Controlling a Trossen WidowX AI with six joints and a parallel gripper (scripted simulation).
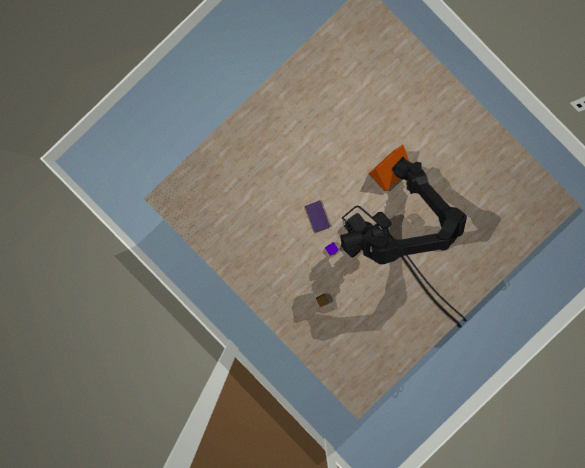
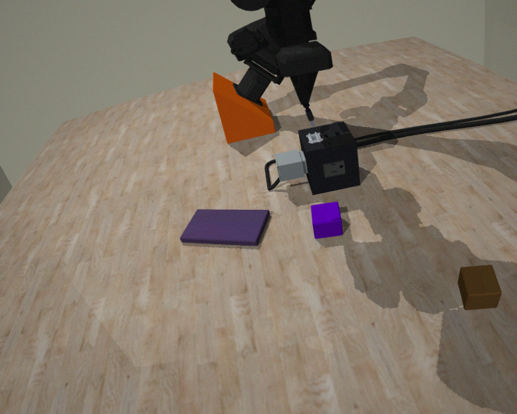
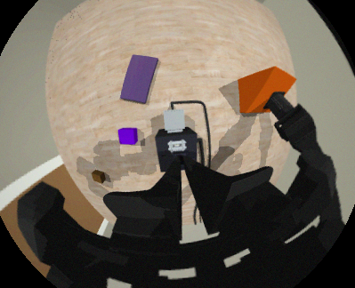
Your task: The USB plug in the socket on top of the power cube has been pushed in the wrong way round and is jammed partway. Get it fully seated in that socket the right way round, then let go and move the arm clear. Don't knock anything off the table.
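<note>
The silver USB plug is 2 cm below my gripper tip. Also, from my gripper tip: purple cube: 12 cm ahead, 2 cm to the right, 12 cm below; then white-rimmed USB socket: 1 cm to the left, 7 cm below; then flat purple slab: 5 cm ahead, 16 cm to the right, 13 cm below.
</note>
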